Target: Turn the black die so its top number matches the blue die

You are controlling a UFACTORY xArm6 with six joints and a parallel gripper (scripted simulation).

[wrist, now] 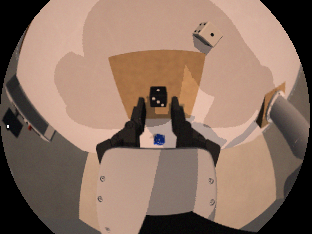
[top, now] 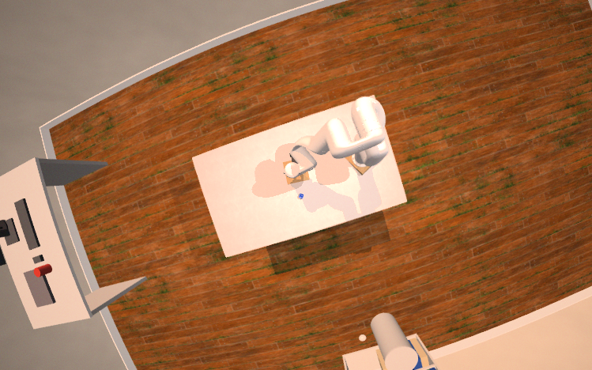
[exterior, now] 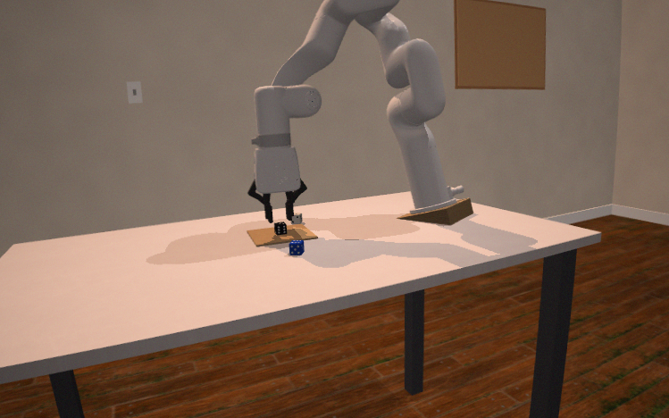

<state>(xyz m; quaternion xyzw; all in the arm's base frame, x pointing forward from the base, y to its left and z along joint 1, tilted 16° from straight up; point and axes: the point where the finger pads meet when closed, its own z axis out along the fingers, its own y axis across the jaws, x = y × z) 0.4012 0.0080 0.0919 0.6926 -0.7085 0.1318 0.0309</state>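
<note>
Now: hand 40 mm above the black die. The rest, counted from my hand: blue die 160 mm to the left, 40 mm below, 10 mm ahead; mat 50 mm below; white die 100 mm to the right, 70 mm behind, 40 mm below.
</note>
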